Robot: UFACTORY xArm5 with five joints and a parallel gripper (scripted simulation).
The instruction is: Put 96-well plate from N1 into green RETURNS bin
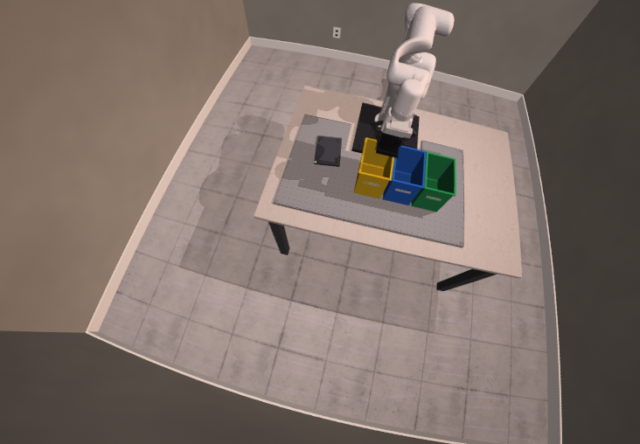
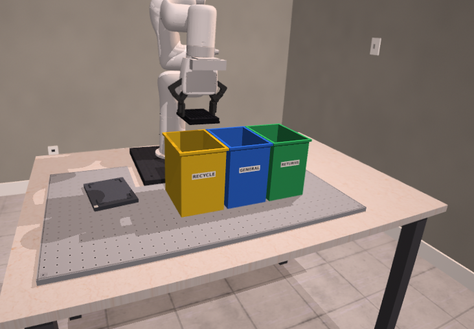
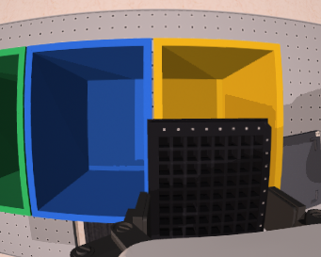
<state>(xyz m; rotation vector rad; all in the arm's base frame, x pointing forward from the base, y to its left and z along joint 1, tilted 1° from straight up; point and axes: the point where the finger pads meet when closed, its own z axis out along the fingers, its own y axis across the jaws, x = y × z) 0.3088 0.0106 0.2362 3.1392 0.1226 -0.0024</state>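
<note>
Now: the green returns bin 30 mm ahead of my hand, 240 mm to the left of it and 150 mm below it. From my hand the other things lie so: blue general bin 40 mm ahead, 110 mm to the left, 150 mm below; then yellow recycle bin 50 mm ahead, 20 mm to the right, 150 mm below; then black 96-well plate 10 mm below.
</note>
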